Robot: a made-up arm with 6 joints.
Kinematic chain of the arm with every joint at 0, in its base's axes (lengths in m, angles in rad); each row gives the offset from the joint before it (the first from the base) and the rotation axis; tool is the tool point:
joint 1: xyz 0 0 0.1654 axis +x
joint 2: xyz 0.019 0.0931 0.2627 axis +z
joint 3: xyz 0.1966 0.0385 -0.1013 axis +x
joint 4: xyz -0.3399 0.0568 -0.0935 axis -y
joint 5: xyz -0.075 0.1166 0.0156 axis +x
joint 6: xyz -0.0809 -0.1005 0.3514 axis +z
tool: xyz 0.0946 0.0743 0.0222
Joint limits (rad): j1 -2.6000..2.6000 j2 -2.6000..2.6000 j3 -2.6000..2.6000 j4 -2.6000..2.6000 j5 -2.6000..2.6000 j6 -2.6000..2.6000
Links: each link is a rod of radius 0.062 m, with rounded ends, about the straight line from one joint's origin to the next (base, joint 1, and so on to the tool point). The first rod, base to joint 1, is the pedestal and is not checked.
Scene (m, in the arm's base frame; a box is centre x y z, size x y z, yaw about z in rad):
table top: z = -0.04
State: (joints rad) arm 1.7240 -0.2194 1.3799 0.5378 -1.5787 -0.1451
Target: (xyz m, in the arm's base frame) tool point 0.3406 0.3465 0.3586
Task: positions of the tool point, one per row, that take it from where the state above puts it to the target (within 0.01 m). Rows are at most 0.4 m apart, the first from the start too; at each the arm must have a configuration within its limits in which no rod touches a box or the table.
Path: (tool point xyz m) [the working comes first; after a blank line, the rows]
Joints at the target: 1.0225 -0.8374 -0.0277 0.8303 -2.6000 0.1212
Straight joint move there: clear.

1: -0.0027 -0.5872 0.7034
2: 0.1585 -0.3133 0.8562
3: 0.2933 -0.0052 0.8217
4: 0.3609 0.2362 0.6279
5: 0.3406 0.3465 0.3586

